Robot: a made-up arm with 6 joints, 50 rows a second.
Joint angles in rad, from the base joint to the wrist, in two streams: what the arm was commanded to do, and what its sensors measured. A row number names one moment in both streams.
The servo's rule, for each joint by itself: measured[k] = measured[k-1] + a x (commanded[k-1-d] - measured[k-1]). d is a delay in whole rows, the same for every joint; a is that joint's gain. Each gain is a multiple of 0.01, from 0.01 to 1. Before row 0 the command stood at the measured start. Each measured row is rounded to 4 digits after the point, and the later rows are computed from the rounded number. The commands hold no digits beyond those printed.
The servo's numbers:
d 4
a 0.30 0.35 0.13 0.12 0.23 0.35
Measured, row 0:
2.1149, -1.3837, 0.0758, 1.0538, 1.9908, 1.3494
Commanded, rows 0 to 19:
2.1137, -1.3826, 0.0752, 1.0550, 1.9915, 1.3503
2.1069, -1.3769, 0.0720, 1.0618, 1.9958, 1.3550
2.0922, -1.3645, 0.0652, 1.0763, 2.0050, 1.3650
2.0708, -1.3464, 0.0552, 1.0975, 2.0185, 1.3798
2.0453, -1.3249, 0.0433, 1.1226, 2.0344, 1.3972
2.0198, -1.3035, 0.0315, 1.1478, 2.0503, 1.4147
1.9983, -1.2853, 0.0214, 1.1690, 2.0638, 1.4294
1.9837, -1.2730, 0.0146, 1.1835, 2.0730, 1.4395
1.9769, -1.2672, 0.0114, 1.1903, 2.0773, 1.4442
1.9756, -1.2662, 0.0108, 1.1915, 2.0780, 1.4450
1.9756, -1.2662, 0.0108, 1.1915, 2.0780, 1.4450
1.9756, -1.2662, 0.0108, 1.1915, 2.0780, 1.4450
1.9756, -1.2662, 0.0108, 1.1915, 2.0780, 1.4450
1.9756, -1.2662, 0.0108, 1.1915, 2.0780, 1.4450
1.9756, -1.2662, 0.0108, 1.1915, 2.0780, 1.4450
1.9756, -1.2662, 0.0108, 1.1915, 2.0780, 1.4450
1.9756, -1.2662, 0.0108, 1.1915, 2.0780, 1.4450
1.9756, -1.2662, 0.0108, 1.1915, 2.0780, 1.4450
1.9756, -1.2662, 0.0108, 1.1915, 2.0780, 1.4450
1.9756, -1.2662, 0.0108, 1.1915, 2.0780, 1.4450
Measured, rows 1 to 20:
2.1149, -1.3837, 0.0758, 1.0538, 1.9908, 1.3494
2.1149, -1.3837, 0.0758, 1.0538, 1.9908, 1.3494
2.1149, -1.3837, 0.0758, 1.0538, 1.9908, 1.3494
2.1149, -1.3837, 0.0758, 1.0538, 1.9908, 1.3494
2.1145, -1.3833, 0.0757, 1.0539, 1.9910, 1.3497
2.1122, -1.3811, 0.0752, 1.0548, 1.9921, 1.3516
2.1062, -1.3753, 0.0739, 1.0574, 1.9951, 1.3563
2.0956, -1.3652, 0.0715, 1.0622, 2.0005, 1.3645
2.0805, -1.3511, 0.0678, 1.0694, 2.0083, 1.3759
2.0623, -1.3344, 0.0631, 1.0788, 2.0180, 1.3895
2.0431, -1.3172, 0.0577, 1.0896, 2.0285, 1.4035
2.0253, -1.3017, 0.0521, 1.1009, 2.0387, 1.4161
2.0108, -1.2896, 0.0468, 1.1116, 2.0476, 1.4259
2.0002, -1.2814, 0.0421, 1.1212, 2.0546, 1.4326
1.9928, -1.2761, 0.0380, 1.1296, 2.0600, 1.4369
1.9876, -1.2726, 0.0345, 1.1370, 2.0641, 1.4397
1.9840, -1.2704, 0.0314, 1.1435, 2.0673, 1.4416
1.9815, -1.2689, 0.0287, 1.1493, 2.0698, 1.4428
1.9797, -1.2680, 0.0264, 1.1544, 2.0717, 1.4436
1.9785, -1.2674, 0.0244, 1.1589, 2.0731, 1.4441

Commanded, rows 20 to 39:
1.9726, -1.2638, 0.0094, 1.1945, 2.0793, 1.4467
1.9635, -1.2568, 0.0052, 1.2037, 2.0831, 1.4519
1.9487, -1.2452, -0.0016, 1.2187, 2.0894, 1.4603
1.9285, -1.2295, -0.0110, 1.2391, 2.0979, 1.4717
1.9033, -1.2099, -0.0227, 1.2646, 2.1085, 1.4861
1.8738, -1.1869, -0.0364, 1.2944, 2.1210, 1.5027
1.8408, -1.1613, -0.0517, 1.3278, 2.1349, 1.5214
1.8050, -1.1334, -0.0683, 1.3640, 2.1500, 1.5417
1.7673, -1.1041, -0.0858, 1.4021, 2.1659, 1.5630
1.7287, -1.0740, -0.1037, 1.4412, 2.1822, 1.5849
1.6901, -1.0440, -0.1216, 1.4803, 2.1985, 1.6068
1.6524, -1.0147, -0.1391, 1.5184, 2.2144, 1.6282
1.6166, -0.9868, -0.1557, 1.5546, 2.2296, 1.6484
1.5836, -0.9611, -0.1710, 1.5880, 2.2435, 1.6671
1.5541, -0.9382, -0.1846, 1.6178, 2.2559, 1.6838
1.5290, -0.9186, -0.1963, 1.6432, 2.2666, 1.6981
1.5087, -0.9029, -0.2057, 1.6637, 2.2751, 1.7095
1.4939, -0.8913, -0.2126, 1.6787, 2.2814, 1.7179
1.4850, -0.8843, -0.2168, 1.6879, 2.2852, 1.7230
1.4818, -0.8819, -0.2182, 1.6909, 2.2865, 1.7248
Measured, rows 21 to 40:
1.9776, -1.2670, 0.0226, 1.1628, 2.0742, 1.4444
1.9770, -1.2667, 0.0211, 1.1662, 2.0751, 1.4446
1.9766, -1.2665, 0.0198, 1.1692, 2.0758, 1.4447
1.9763, -1.2664, 0.0186, 1.1719, 2.0763, 1.4448
1.9752, -1.2655, 0.0174, 1.1746, 2.0770, 1.4455
1.9717, -1.2625, 0.0158, 1.1781, 2.0784, 1.4477
1.9648, -1.2564, 0.0135, 1.1830, 2.0809, 1.4521
1.9539, -1.2470, 0.0103, 1.1897, 2.0848, 1.4590
1.9387, -1.2340, 0.0060, 1.1987, 2.0903, 1.4685
1.9192, -1.2175, 0.0005, 1.2102, 2.0974, 1.4805
1.8957, -1.1978, -0.0063, 1.2243, 2.1060, 1.4948
1.8685, -1.1753, -0.0144, 1.2411, 2.1161, 1.5112
1.8381, -1.1504, -0.0237, 1.2604, 2.1276, 1.5293
1.8053, -1.1237, -0.0341, 1.2821, 2.1402, 1.5488
1.7707, -1.0958, -0.0455, 1.3059, 2.1536, 1.5691
1.7352, -1.0674, -0.0577, 1.3314, 2.1676, 1.5898
1.6996, -1.0392, -0.0704, 1.3582, 2.1819, 1.6103
1.6648, -1.0119, -0.0835, 1.3858, 2.1961, 1.6302
1.6316, -0.9861, -0.0966, 1.4136, 2.2099, 1.6490
1.6008, -0.9625, -0.1096, 1.4412, 2.2229, 1.6662

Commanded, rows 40 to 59:
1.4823, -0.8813, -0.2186, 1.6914, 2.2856, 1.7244
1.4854, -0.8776, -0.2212, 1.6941, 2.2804, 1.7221
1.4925, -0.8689, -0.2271, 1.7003, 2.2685, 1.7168
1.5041, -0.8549, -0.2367, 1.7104, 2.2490, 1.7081
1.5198, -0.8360, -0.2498, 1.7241, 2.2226, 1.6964
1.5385, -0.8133, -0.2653, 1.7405, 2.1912, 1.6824
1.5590, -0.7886, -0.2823, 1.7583, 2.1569, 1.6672
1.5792, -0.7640, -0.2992, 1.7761, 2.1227, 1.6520
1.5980, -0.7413, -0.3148, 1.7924, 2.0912, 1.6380
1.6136, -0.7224, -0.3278, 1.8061, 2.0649, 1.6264
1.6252, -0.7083, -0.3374, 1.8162, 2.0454, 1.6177
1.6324, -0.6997, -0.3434, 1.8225, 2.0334, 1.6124
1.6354, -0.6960, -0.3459, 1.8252, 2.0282, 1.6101
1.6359, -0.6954, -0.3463, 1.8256, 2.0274, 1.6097
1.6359, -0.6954, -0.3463, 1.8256, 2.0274, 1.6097
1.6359, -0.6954, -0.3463, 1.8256, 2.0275, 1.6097
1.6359, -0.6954, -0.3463, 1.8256, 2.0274, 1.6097
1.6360, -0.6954, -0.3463, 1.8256, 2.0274, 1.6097
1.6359, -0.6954, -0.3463, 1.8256, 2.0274, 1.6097
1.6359, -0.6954, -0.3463, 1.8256, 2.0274, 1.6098
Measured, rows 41 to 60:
1.5732, -0.9416, -0.1221, 1.4679, 2.2349, 1.6814
1.5494, -0.9240, -0.1339, 1.4932, 2.2456, 1.6942
1.5301, -0.9101, -0.1447, 1.5166, 2.2547, 1.7043
1.5156, -0.9002, -0.1543, 1.5375, 2.2620, 1.7115
1.5056, -0.8936, -0.1627, 1.5560, 2.2674, 1.7160
1.4995, -0.8880, -0.1703, 1.5726, 2.2704, 1.7181
1.4974, -0.8813, -0.1777, 1.5879, 2.2700, 1.7176
1.4994, -0.8721, -0.1854, 1.6026, 2.2652, 1.7143
1.5055, -0.8595, -0.1938, 1.6172, 2.2554, 1.7080
1.5154, -0.8433, -0.2031, 1.6320, 2.2406, 1.6990
1.5285, -0.8242, -0.2134, 1.6472, 2.2213, 1.6879
1.5437, -0.8031, -0.2246, 1.6627, 2.1986, 1.6753
1.5600, -0.7815, -0.2363, 1.6783, 2.1739, 1.6622
1.5761, -0.7608, -0.2482, 1.6936, 2.1488, 1.6497
1.5908, -0.7424, -0.2598, 1.7083, 2.1250, 1.6385
1.6033, -0.7275, -0.2707, 1.7220, 2.1039, 1.6294
1.6129, -0.7165, -0.2805, 1.7344, 2.0865, 1.6226
1.6198, -0.7091, -0.2891, 1.7453, 2.0729, 1.6181
1.6246, -0.7043, -0.2965, 1.7549, 2.0624, 1.6152
1.6280, -0.7012, -0.3030, 1.7634, 2.0544, 1.6133

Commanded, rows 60 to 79:
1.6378, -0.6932, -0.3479, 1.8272, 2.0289, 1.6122
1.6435, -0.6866, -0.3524, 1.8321, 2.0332, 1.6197
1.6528, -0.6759, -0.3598, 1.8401, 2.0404, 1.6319
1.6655, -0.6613, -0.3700, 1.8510, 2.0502, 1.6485
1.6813, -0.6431, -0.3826, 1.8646, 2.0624, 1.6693
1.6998, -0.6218, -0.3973, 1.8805, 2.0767, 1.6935
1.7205, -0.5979, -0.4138, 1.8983, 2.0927, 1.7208
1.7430, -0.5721, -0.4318, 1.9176, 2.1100, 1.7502
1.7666, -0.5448, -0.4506, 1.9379, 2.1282, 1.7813
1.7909, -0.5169, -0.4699, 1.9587, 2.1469, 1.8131
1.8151, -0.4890, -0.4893, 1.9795, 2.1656, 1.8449
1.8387, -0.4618, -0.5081, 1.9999, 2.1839, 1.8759
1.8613, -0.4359, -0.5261, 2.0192, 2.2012, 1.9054
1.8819, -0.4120, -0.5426, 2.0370, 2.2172, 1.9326
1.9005, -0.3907, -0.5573, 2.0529, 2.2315, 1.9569
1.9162, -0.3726, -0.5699, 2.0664, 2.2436, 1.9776
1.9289, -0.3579, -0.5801, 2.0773, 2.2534, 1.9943
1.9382, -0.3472, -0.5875, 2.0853, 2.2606, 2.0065
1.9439, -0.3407, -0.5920, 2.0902, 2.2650, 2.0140
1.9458, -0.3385, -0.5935, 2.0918, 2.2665, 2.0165
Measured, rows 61 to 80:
1.6304, -0.6992, -0.3086, 1.7709, 2.0482, 1.6120
1.6321, -0.6979, -0.3135, 1.7775, 2.0434, 1.6112
1.6332, -0.6970, -0.3178, 1.7833, 2.0397, 1.6107
1.6340, -0.6964, -0.3215, 1.7884, 2.0369, 1.6104
1.6351, -0.6953, -0.3249, 1.7931, 2.0351, 1.6110
1.6376, -0.6923, -0.3285, 1.7978, 2.0347, 1.6140
1.6422, -0.6866, -0.3326, 1.8029, 2.0360, 1.6203
1.6492, -0.6777, -0.3375, 1.8087, 2.0393, 1.6302
1.6588, -0.6656, -0.3434, 1.8154, 2.0446, 1.6439
1.6711, -0.6503, -0.3504, 1.8232, 2.0520, 1.6613
1.6859, -0.6320, -0.3586, 1.8322, 2.0614, 1.6821
1.7030, -0.6110, -0.3681, 1.8424, 2.0726, 1.7059
1.7221, -0.5878, -0.3788, 1.8539, 2.0854, 1.7323
1.7427, -0.5630, -0.3906, 1.8665, 2.0995, 1.7606
1.7644, -0.5371, -0.4034, 1.8801, 2.1147, 1.7901
1.7867, -0.5107, -0.4170, 1.8945, 2.1306, 1.8201
1.8091, -0.4845, -0.4312, 1.9095, 2.1468, 1.8500
1.8309, -0.4591, -0.4457, 1.9248, 2.1630, 1.8789
1.8518, -0.4352, -0.4602, 1.9402, 2.1788, 1.9062
1.8711, -0.4133, -0.4745, 1.9553, 2.1937, 1.9312

